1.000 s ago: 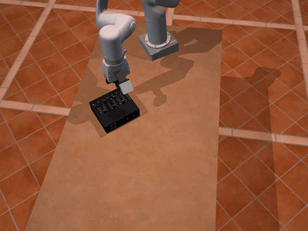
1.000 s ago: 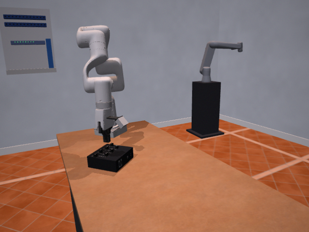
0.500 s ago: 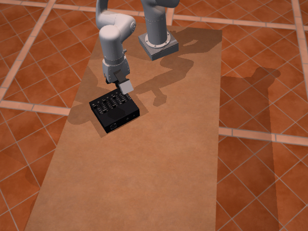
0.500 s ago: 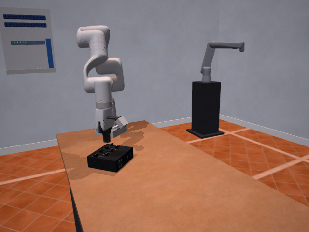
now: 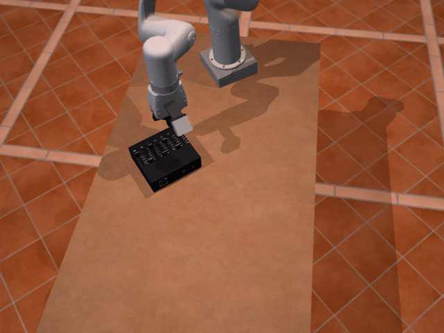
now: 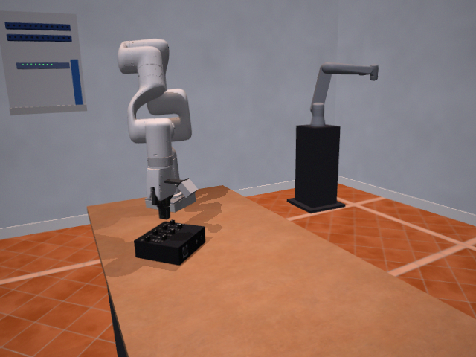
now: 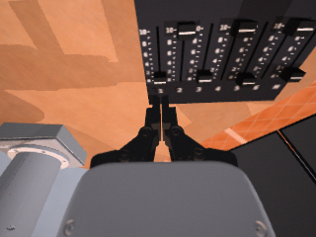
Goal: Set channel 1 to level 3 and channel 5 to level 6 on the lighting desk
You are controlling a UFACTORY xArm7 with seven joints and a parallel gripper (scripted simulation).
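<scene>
The channel 1 fader cap lies 3 cm below my hand, 2 cm to the left of it and 2 cm ahead of it. Also, from my hand: channel 2 fader cap (6 cm ahead, 3 cm to the left, 3 cm below).
</scene>
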